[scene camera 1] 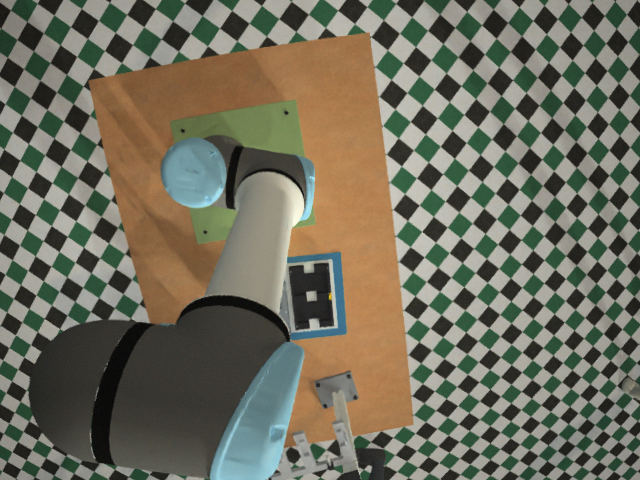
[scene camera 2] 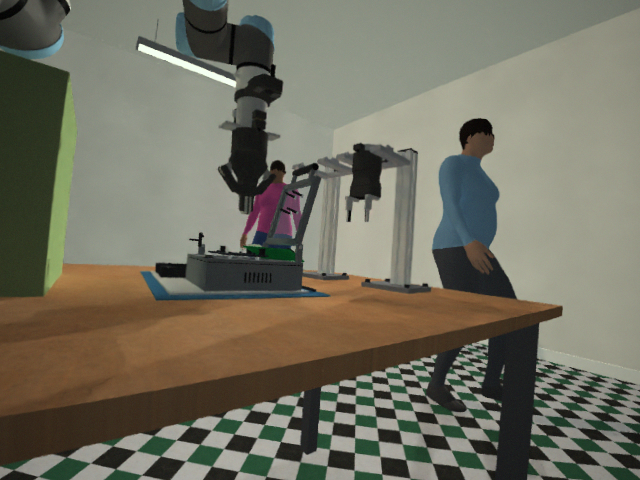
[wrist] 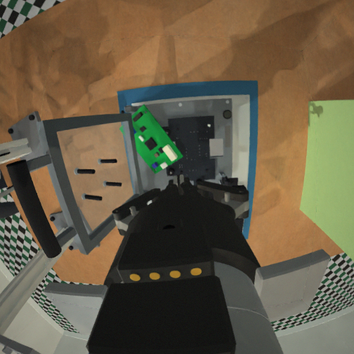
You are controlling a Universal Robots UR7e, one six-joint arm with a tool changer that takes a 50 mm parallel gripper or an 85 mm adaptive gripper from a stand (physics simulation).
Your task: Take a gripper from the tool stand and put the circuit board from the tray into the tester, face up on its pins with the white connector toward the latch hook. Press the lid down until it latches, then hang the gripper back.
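Frame: origin at the arm's base, x back, y right, z up, level; metres.
Seen in the pictures: hand at its tool point: [scene camera 2: 251, 124].
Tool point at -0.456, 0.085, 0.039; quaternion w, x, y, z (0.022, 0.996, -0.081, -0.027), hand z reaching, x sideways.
Offsets run from my tool point to a thing's middle, as dx, dy, dz. "spot": to the spot under its first point. Level surfaces: height alone.
My gripper [scene camera 2: 246, 204] [wrist: 181, 184], the adaptive one, is shut with nothing between its fingertips. It hangs above the grey tester @[spot: +0.069, +0.090, -0.312] [scene camera 2: 232, 276] [wrist: 200, 107]; the arm hides it in scene camera 1. The green circuit board @[-0.051, +0.051, -0.267] [scene camera 2: 279, 253] [wrist: 157, 132] lies skewed on the tester's hinge side, partly beside the dark pin area [wrist: 192, 142]. Its white connector [wrist: 170, 153] is at the end nearer the fingertips. The lid [scene camera 2: 308, 206] [wrist: 61, 175] stands open. The latch hook @[+0.067, -0.060, -0.252] [scene camera 2: 200, 242] is on the opposite side. The black tray @[spot: +0.043, -0.142, -0.325] [scene camera 1: 302, 283] [scene camera 2: 170, 269] holds no board.
The tool stand [scene camera 1: 336, 387] [scene camera 2: 403, 222] is beyond the lid, with the parallel gripper [scene camera 2: 366, 175] hanging on it. A blue-edged mat @[dz -0.341] [scene camera 1: 339, 294] [wrist: 252, 150] lies under the tester. A green block [scene camera 2: 31, 180] [wrist: 330, 175] stands on the other side. Two people [scene camera 2: 470, 201] [scene camera 2: 268, 206] are beyond the table.
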